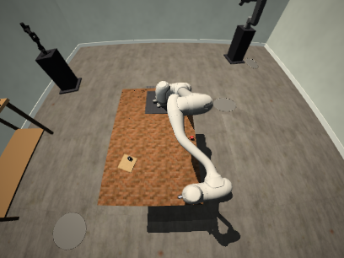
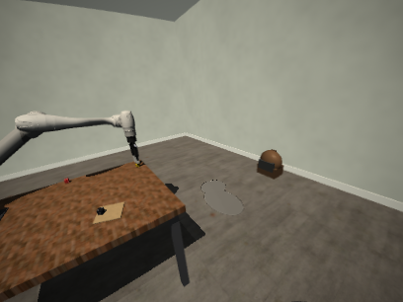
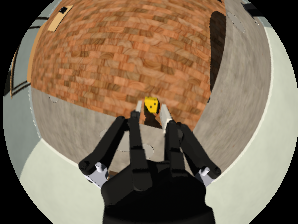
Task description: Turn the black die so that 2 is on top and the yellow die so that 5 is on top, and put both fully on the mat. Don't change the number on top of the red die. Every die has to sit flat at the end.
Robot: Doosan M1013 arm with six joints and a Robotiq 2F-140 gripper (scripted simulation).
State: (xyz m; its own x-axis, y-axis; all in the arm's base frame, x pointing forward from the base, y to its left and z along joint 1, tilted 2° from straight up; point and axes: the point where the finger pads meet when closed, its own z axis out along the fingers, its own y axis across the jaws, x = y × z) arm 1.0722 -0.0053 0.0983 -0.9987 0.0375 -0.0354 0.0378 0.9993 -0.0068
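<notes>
The yellow die is 60 mm below my hand. The rest, counted from my hand: black die (430 mm to the right, 420 mm behind, 50 mm below); then tan mat (460 mm to the right, 390 mm behind, 70 mm below); then red die (520 mm behind, 210 mm to the left, 60 mm below).
</notes>
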